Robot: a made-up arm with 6 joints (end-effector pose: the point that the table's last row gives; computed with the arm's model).
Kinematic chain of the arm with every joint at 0, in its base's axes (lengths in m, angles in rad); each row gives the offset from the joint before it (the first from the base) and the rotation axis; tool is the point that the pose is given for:
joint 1: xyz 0 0 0.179 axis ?
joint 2: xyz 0 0.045 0 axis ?
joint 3: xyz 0 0 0.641 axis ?
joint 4: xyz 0 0 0.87 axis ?
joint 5: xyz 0 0 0 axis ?
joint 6: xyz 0 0 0.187 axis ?
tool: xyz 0 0 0
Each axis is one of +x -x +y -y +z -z.
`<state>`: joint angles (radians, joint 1 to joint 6).
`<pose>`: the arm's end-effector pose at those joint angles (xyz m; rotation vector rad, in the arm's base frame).
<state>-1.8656 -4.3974 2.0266 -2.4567 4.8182 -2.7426</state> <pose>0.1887 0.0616 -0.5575 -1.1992 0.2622 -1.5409</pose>
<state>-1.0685 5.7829 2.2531 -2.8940 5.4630 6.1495</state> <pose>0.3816 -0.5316 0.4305 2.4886 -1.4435 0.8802</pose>
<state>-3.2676 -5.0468 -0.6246 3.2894 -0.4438 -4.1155</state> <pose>-1.2643 0.1029 1.1942 -1.1713 -0.5113 1.9668</pose>
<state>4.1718 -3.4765 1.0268 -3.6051 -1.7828 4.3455</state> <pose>0.1976 0.4006 -0.9617 -0.6972 -0.3502 -0.6171</pose>
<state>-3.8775 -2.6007 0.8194 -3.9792 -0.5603 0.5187</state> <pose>1.0198 -0.8846 -0.5203 0.0092 1.4195 -0.5259</pose>
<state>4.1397 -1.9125 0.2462 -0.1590 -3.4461 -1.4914</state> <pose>0.7336 1.0710 -0.0466 -0.6731 -1.4387 2.3441</pose>
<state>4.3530 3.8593 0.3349 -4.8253 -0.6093 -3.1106</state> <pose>0.4014 1.2428 -0.8212 0.0914 -2.4507 -1.4211</pose>
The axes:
joint 1: +z
joint 2: +y
joint 3: +y
joint 4: +z
joint 5: +y
joint 6: +z

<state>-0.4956 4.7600 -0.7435 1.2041 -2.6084 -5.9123</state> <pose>-1.0435 0.5144 -0.2711 0.3176 1.2201 -1.3865</pose>
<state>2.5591 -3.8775 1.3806 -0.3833 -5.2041 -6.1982</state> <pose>0.2328 -0.1334 -0.9702 1.9166 -0.0969 2.1115</pose>
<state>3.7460 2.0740 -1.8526 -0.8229 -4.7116 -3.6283</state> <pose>-0.7737 -0.4224 0.6906 0.3675 -1.7268 -0.6473</pose>
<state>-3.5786 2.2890 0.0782 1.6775 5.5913 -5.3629</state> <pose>-1.0404 0.5672 -0.9765 -0.2313 -2.5768 -1.2357</pose>
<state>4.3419 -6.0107 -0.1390 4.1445 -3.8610 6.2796</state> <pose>-0.1287 -0.1687 1.5280 -2.2976 1.0983 0.8816</pose>
